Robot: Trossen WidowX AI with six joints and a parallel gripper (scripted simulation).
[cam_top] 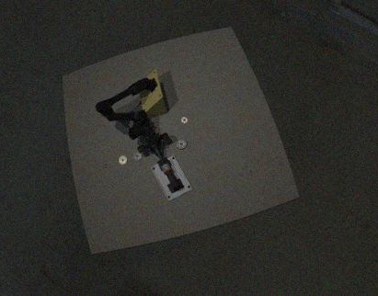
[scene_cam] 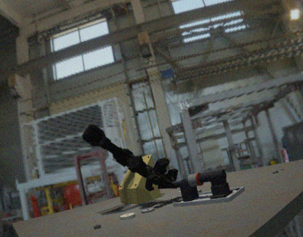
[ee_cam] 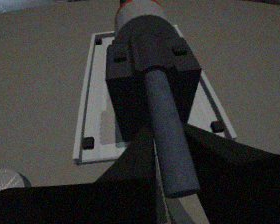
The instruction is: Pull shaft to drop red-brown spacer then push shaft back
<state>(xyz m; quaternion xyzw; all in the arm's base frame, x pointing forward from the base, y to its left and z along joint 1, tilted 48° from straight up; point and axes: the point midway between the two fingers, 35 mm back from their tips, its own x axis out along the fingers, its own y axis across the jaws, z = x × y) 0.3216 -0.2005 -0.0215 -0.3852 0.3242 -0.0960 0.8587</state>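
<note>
The dark shaft is 3 cm ahead of my gripper tip and 2 cm above it. The rest, counted from my gripper tip: red-brown spacer (11 cm ahead, 1 cm to the left, 2 cm above); small dark bit (10 cm behind, 34 cm to the right, 6 cm below).
</note>
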